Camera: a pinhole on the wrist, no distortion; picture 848 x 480 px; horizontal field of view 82.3 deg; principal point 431.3 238.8 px. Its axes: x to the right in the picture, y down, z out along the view. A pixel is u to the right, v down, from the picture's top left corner.
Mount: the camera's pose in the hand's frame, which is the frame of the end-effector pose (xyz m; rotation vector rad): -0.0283 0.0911 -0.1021 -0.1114 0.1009 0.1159
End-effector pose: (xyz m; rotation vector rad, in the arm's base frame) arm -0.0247 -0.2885 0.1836 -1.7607 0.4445 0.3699
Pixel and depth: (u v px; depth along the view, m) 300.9 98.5 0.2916
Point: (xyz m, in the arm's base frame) -0.1029 -0.0905 0.1412
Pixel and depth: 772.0 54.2 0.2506
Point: 0.1098 -0.1825 0.0283
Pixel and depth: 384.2 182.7 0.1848
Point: -0.0919 -0.2217 0.1004
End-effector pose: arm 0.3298 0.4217 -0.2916 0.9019 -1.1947 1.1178
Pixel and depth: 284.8 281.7 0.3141
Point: 0.1371 0.2330 -0.3542
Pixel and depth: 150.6 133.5 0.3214
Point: 0.2324 0.1687 -0.4225
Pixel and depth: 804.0 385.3 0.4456
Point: -0.0403 0.2783 0.0774
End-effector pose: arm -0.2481 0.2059 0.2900 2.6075 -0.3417 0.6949
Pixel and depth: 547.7 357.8 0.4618
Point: -0.1065 -0.1953 0.1760
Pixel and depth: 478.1 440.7 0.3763
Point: -0.2220 -0.1693 0.2029
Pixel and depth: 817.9 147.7 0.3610
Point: 0.0674 -0.0228 0.2951
